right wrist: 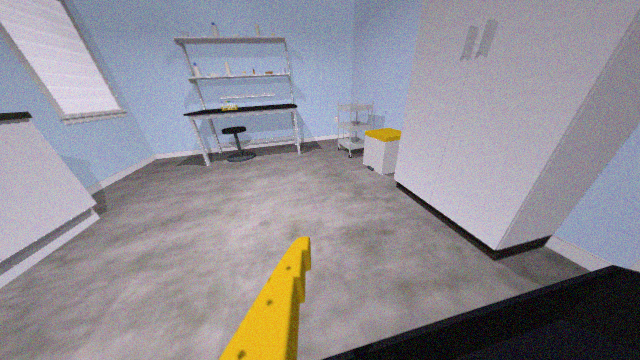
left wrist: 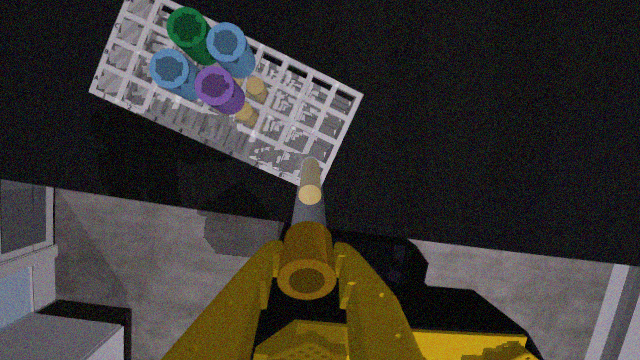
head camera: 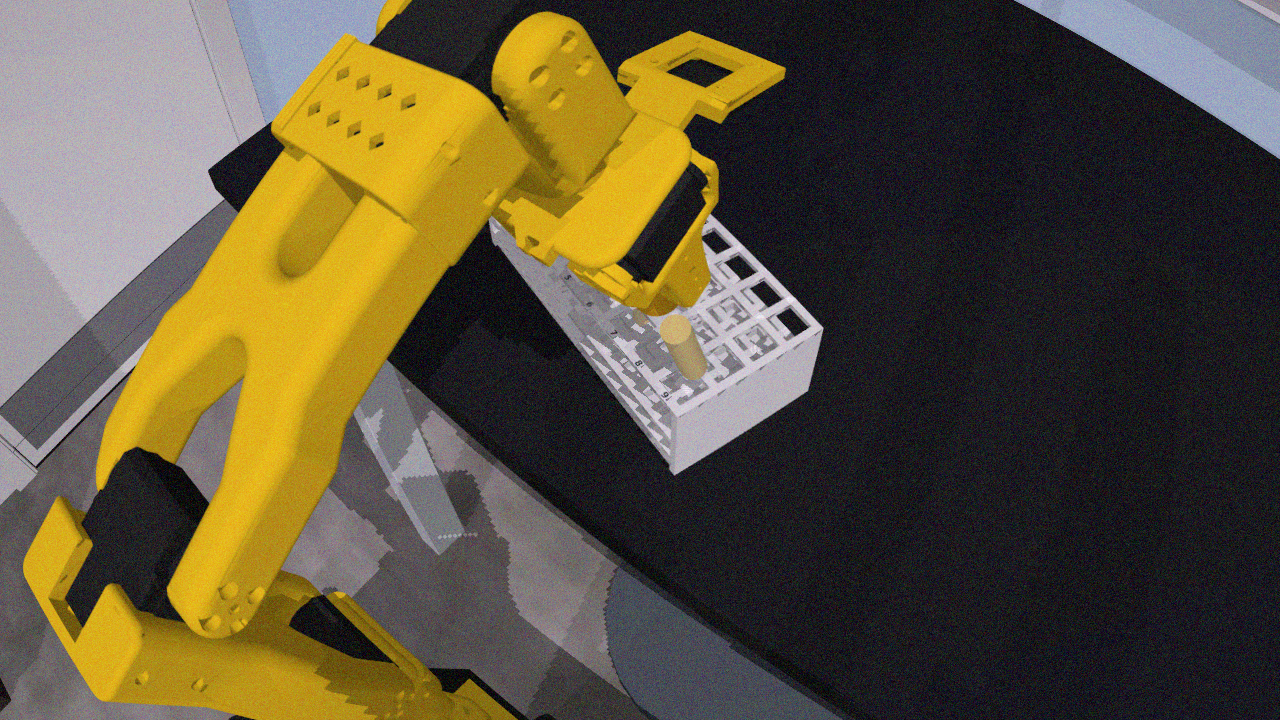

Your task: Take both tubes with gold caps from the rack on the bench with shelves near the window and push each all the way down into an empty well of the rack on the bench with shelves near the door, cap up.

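Places are measured from the left arm's base along level axes (x ahead, y left, z up), in millimetres.
Where they show: left end effector, tool point: [left wrist: 281, 254] [head camera: 635, 264]; right end effector, tool point: [right wrist: 310, 248].
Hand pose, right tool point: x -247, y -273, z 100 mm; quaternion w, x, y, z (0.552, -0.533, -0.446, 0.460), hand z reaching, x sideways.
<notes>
Each offset is from my right tool point to the centre of the thing. "pt": to the spot under its first point. Level surfaces: height alone.
My left gripper [head camera: 666, 302] [left wrist: 308, 247] is shut on a gold-capped tube @(3 mm down, 474 mm ahead, 283 mm left) [left wrist: 306, 265]. Its cap is between the jaws and its clear body points down to the white rack @(84 mm down, 538 mm ahead, 358 mm left) [head camera: 751, 389] [left wrist: 357, 107], over the near corner wells. Tan contents @(pt 12 mm down, 474 mm ahead, 276 mm left) [head camera: 687, 349] [left wrist: 310, 187] show in the tube. Whether its tip is inside a well is unclear. The rack also holds a green-capped tube @(49 mm down, 549 mm ahead, 355 mm left) [left wrist: 187, 27], two blue-capped tubes @(49 mm down, 544 mm ahead, 335 mm left) [left wrist: 226, 42] @(49 mm down, 528 mm ahead, 361 mm left) [left wrist: 169, 68] and a purple-capped tube @(49 mm down, 523 mm ahead, 339 mm left) [left wrist: 215, 85]. My right gripper [right wrist: 306, 240] is fully open, one jaw showing. A small yellow rack [right wrist: 229, 107] stands on the far bench.
The white rack stands on a black bench top @(112 mm down) [head camera: 984, 402] [left wrist: 475, 150]. The far bench @(118 mm down) [right wrist: 265, 108] has shelves and a stool [right wrist: 234, 130]. A wheeled cart [right wrist: 355, 125], a yellow-lidded bin [right wrist: 381, 150] and a tall white cabinet [right wrist: 480, 125] stand to the right in the right wrist view.
</notes>
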